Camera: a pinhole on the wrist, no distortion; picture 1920 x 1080 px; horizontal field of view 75.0 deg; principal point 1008.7 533.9 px. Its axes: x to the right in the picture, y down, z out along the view. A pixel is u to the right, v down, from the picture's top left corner.
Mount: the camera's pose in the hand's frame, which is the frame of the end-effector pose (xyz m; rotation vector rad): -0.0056 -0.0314 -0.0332 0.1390 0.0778 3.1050
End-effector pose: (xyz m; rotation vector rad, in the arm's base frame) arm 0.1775 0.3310 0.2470 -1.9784 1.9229 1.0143
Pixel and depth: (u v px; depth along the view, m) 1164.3 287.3 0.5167
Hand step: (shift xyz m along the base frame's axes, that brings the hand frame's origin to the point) -0.2482 0.2831 -0.3158
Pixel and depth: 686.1 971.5 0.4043
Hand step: 0.0160 0.1298 -0.3989
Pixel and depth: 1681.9 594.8 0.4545
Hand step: -0.1062 0.4276 -0.2123
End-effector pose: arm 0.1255 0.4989 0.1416 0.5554 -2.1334 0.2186
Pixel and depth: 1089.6 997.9 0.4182
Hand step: -0.2106 -0.2846 -0.2377
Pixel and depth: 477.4 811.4 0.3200
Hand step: -0.2377 -0.2265 -0.0398
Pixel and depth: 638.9 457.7 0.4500
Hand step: -0.3833 -0.1815 -0.0981
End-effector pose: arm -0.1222 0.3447 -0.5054 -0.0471 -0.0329 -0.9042
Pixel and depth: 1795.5 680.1 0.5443
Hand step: -0.2341 0.2296 0.5280
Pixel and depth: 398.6 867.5 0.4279
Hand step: 0.0397 -0.2467 0.3943
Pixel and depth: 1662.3 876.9 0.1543
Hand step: -0.0962 0.0255 0.1276
